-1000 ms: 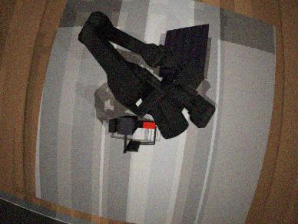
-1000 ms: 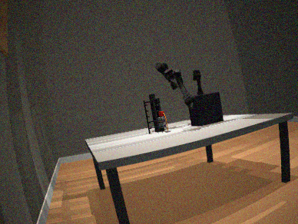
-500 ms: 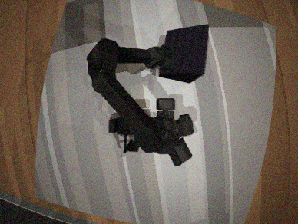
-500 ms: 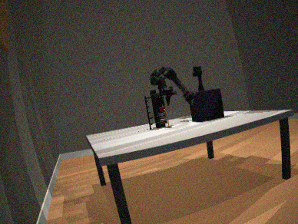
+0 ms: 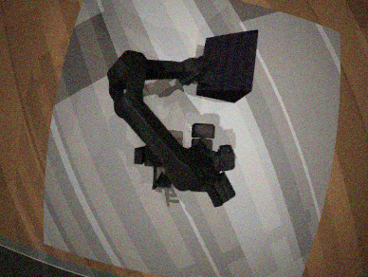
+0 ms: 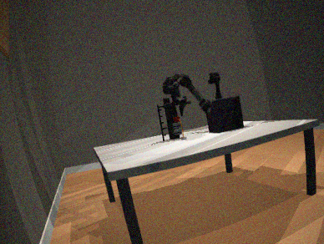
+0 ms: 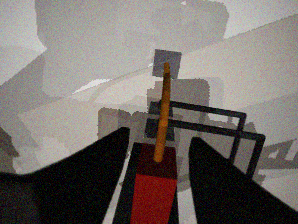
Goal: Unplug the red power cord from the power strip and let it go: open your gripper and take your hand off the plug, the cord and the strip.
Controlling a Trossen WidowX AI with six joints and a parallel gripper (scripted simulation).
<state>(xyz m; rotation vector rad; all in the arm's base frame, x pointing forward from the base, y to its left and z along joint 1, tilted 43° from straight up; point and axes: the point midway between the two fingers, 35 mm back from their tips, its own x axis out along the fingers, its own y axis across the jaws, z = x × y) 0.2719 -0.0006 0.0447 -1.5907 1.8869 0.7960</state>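
My gripper tip is now 7 cm to the left of the red plug and 1 cm above it. The rest, counted from my gripper tip: grey square 15 cm below, 1 cm to the left.
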